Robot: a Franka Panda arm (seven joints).
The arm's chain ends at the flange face. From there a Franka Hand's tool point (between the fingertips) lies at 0.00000 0.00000 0.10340 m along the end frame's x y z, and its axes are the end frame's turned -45 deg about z.
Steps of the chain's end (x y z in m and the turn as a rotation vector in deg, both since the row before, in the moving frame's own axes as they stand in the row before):
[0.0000, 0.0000, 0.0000, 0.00, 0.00, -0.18]
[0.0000, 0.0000, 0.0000, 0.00, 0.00, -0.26]
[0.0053, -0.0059, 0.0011, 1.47, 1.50, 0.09]
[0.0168, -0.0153, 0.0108, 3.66, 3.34, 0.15]
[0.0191, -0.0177, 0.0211, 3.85, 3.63, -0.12]
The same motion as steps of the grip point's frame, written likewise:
[0.0000, 0.0000, 0.0000, 0.00, 0.00, -0.18]
[0.0000, 0.0000, 0.0000, 0.00, 0.00, -0.26]
[0.0117, -0.0004, 0.0010, -0.02, 2.10, 0.09]
[0.0316, 0.0007, 0.0104, 0.23, 4.95, 0.15]
[0.0356, 0.0007, 0.0207, 0.16, 5.29, -0.12]

